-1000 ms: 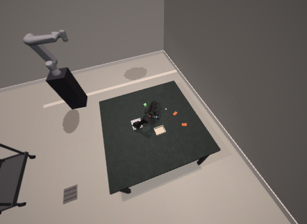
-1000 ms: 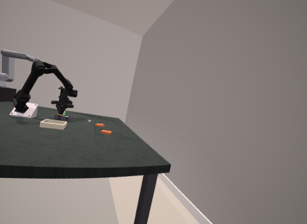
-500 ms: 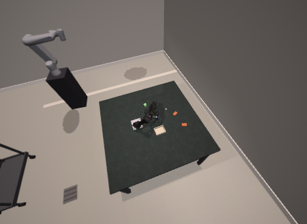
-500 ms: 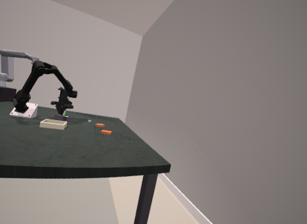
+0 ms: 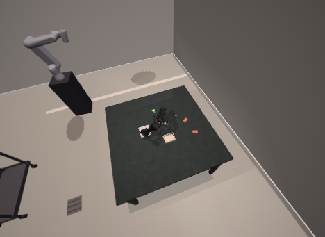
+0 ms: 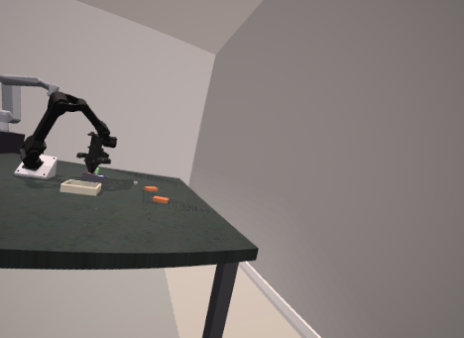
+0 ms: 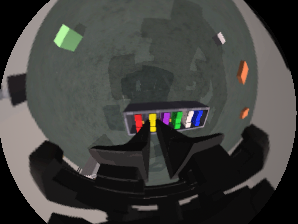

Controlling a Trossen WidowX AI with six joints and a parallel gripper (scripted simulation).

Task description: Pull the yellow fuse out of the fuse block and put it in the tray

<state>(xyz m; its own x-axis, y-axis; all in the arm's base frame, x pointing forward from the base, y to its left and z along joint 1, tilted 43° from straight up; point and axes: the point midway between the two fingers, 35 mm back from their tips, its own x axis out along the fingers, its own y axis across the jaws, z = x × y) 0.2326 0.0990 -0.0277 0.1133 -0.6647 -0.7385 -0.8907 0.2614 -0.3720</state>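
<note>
Right now the red fuse is 2 cm behind my gripper tip, 1 cm to the left of it and 1 cm below it. Also, from my gripper tip: yellow fuse 1 cm below; then beige tray 23 cm to the right, 5 cm ahead, 3 cm below.
</note>
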